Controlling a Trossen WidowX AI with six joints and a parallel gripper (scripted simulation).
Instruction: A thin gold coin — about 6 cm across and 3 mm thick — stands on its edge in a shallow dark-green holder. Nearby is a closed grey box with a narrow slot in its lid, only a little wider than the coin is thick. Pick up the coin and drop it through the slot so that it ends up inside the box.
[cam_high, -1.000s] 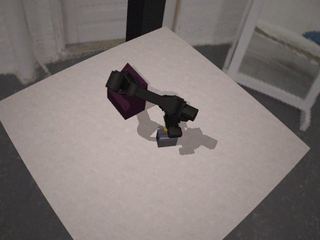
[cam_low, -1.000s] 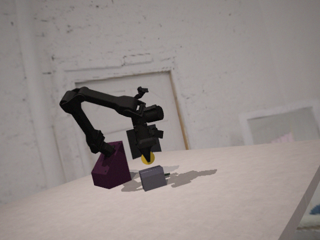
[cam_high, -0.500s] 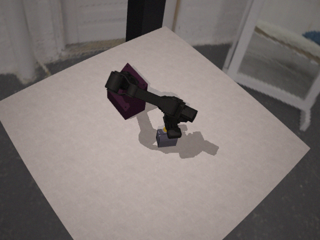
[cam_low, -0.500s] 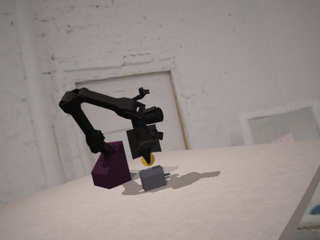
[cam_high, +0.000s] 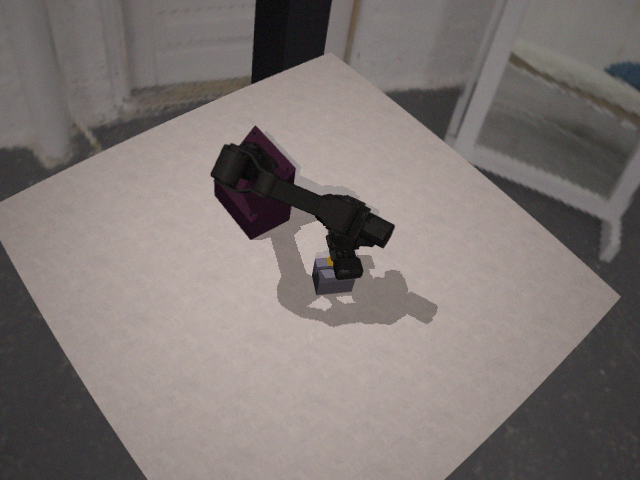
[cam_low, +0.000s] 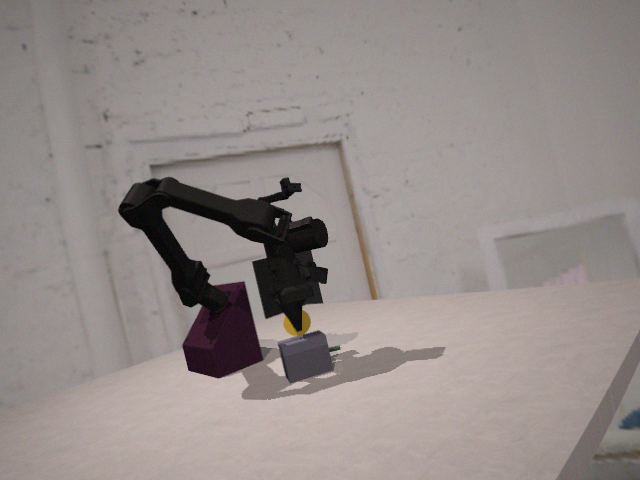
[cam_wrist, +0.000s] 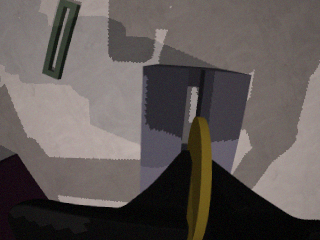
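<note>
Right now my gripper tip is 2 cm below the coin.
</note>
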